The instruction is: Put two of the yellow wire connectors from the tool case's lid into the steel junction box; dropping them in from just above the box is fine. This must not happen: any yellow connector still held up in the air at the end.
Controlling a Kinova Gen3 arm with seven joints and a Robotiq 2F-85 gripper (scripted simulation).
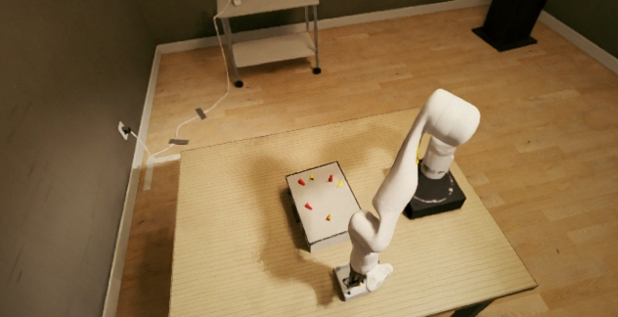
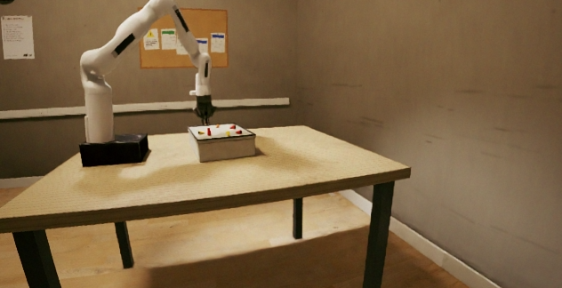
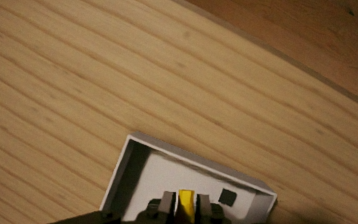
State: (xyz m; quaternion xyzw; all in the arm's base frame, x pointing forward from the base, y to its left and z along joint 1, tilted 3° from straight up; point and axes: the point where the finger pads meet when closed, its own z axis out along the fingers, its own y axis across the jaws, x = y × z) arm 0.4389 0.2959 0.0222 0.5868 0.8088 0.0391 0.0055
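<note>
The orange connector is 230 mm to the right of my hand, 20 mm ahead of it and 10 mm above it. Round my hand: grey tool case (310 mm to the right, 20 mm below, 10 mm ahead).
</note>
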